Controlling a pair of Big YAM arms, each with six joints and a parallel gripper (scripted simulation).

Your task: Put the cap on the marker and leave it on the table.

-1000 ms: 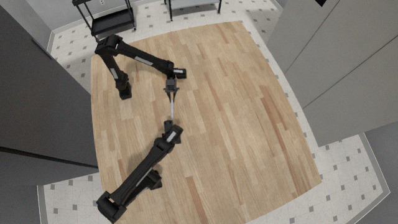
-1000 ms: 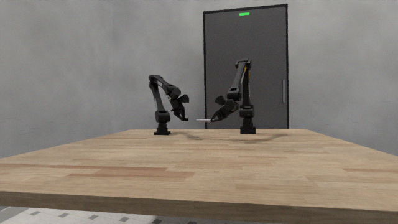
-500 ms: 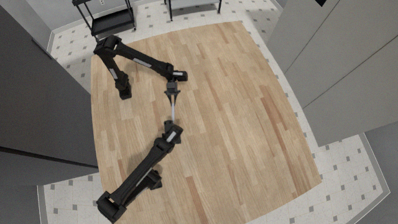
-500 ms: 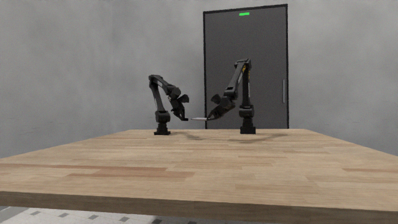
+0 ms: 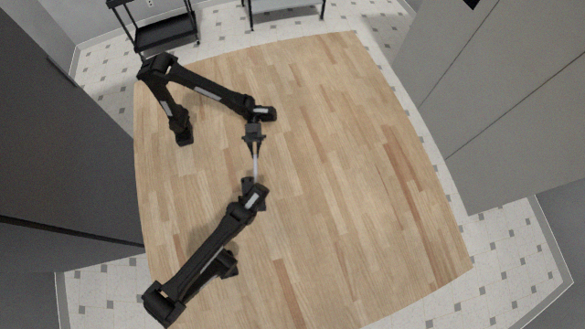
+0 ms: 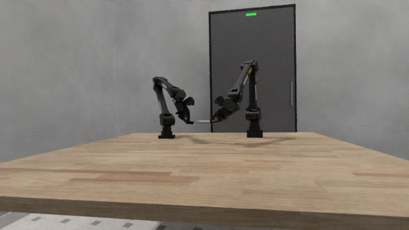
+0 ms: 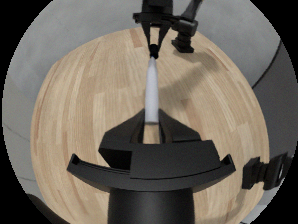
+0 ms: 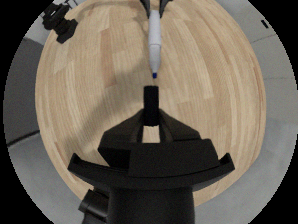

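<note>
Right now the marker is 60 mm to the right of my left hand and 20 mm behind it. Round my left hand: black cap: 150 mm to the right, 60 mm behind, 10 mm below.
The black cap is 10 mm to the left of my right hand. Round my right hand: marker 40 mm ahead, 110 mm to the left, 10 mm above.
</note>
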